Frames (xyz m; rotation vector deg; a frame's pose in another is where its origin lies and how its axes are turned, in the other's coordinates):
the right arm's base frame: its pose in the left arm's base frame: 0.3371 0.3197 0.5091 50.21 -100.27 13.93
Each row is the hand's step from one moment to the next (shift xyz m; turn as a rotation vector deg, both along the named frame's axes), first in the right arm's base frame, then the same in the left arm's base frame.
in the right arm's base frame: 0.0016 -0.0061 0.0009 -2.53 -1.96 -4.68
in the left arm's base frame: 0.0032 -0.0055 -0.0005 5.06 2.35 -1.03
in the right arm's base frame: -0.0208 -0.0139 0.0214 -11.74 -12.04 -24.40
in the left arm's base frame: -0.0042 -0.0128 -0.0301 27.40 10.32 -4.56
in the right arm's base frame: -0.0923 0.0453 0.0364 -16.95 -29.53 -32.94
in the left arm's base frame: -0.0462 0.0516 -0.0842 45.91 5.06 -10.55
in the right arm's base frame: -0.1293 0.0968 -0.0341 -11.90 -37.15 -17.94
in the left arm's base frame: -0.0238 0.1435 -0.0780 39.26 -10.92 -13.54
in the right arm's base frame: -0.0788 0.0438 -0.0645 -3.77 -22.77 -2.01
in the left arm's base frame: 0.0279 0.1013 -0.0353 17.00 -13.27 -8.47
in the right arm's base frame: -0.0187 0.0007 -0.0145 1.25 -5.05 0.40
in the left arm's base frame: 0.0124 0.0168 -0.0112 2.90 -4.32 -0.33
